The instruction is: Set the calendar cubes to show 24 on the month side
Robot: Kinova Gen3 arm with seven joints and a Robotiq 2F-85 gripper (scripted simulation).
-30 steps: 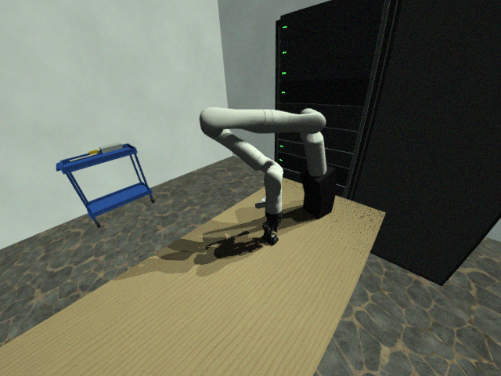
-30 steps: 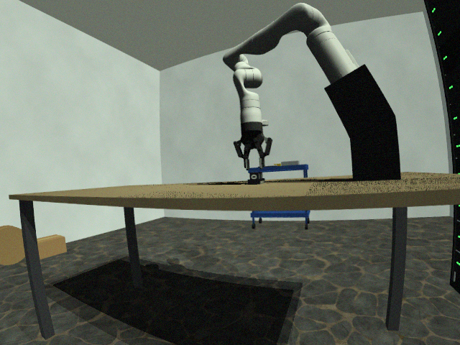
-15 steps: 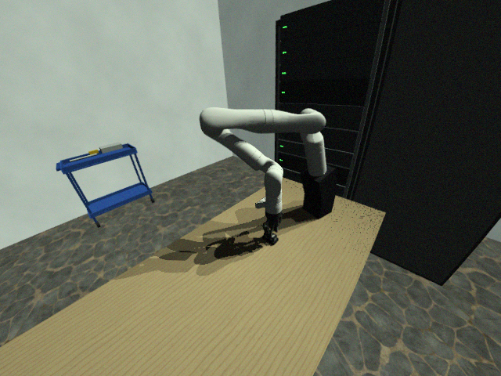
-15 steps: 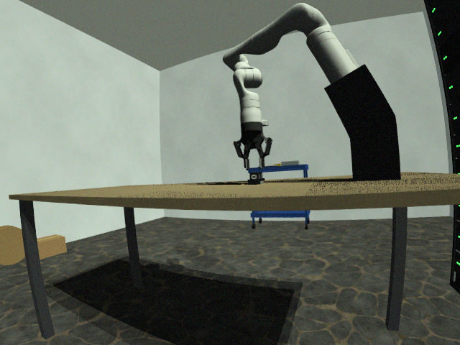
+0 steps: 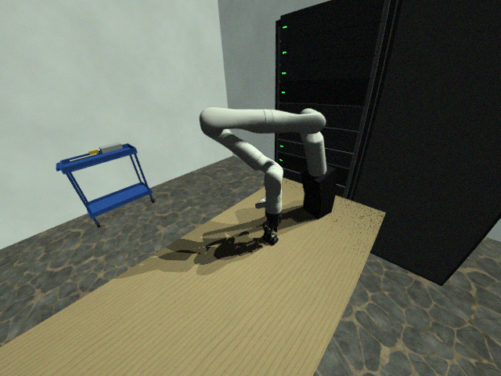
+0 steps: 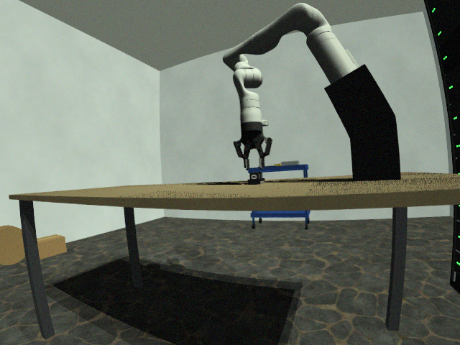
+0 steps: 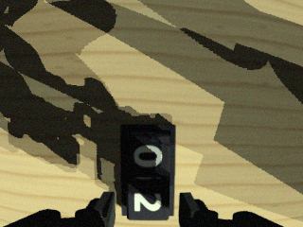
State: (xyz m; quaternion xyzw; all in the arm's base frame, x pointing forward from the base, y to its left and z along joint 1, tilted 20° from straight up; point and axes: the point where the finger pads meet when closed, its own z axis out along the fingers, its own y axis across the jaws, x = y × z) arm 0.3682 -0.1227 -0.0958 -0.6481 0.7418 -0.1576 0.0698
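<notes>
Now: hand 40 mm above the black date cube. From my hand the other things lie so: black tray 60 mm below, 20 mm to the right; then black cube 40 mm below, 30 mm to the right, 10 mm behind.
</notes>
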